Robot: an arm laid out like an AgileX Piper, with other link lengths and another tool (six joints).
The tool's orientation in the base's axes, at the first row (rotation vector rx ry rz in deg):
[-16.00, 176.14, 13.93]
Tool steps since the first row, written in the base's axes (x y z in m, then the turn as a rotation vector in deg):
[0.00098, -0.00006, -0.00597, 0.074, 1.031, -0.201]
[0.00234, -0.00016, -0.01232, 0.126, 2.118, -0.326]
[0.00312, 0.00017, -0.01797, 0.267, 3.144, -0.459]
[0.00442, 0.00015, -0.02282, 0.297, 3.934, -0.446]
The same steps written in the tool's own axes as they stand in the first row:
[-0.00060, -0.00114, 0.00591, -0.242, 0.958, 0.365]
[-0.00155, -0.00245, 0.01220, -0.476, 1.985, 0.664]
[-0.00204, -0.00313, 0.01785, -0.787, 2.936, 0.964]
[-0.00302, -0.00412, 0.02268, -0.956, 3.700, 1.078]

